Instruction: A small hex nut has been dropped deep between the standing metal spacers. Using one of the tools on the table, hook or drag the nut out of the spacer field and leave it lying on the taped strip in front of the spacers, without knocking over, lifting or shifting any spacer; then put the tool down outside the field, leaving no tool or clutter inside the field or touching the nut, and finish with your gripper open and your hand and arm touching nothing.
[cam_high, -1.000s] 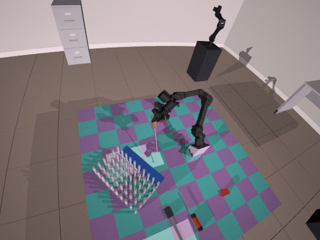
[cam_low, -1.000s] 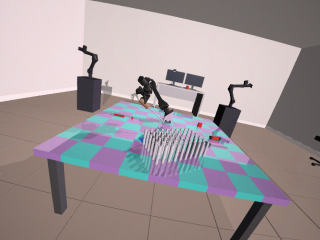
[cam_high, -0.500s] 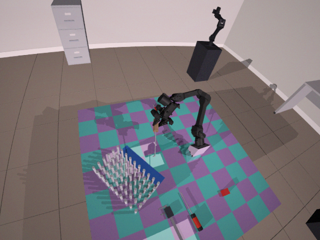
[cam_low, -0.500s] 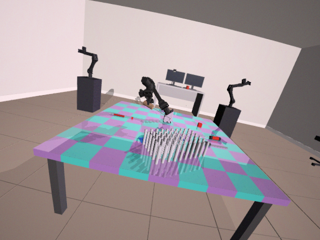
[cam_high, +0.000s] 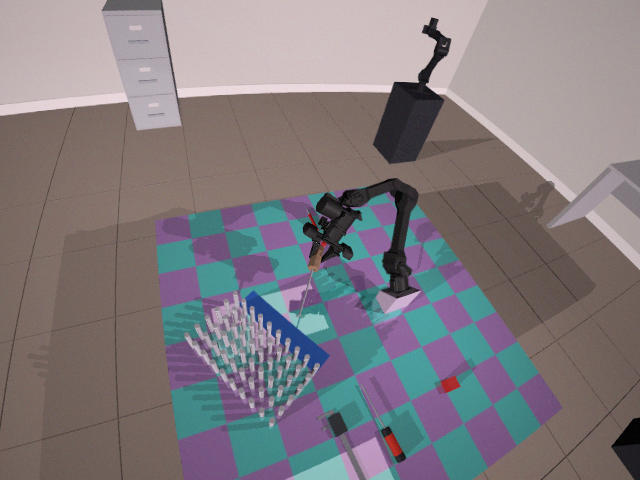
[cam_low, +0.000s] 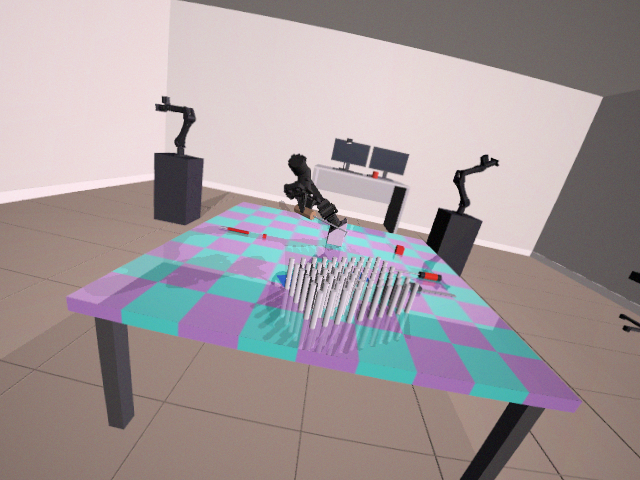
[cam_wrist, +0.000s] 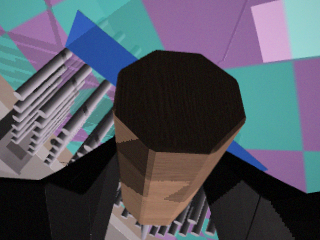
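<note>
Right now my gripper tip is 150 mm short of the blue taped strip, 130 mm to the right of it and 190 mm above it. From my gripper tip the other things lie so: tiny red cube: 150 mm behind, 180 mm to the right, 180 mm below; hex nut: 300 mm ahead, 220 mm to the left, 190 mm below; wooden-handled tool: 60 mm ahead, 80 mm to the left.
</note>
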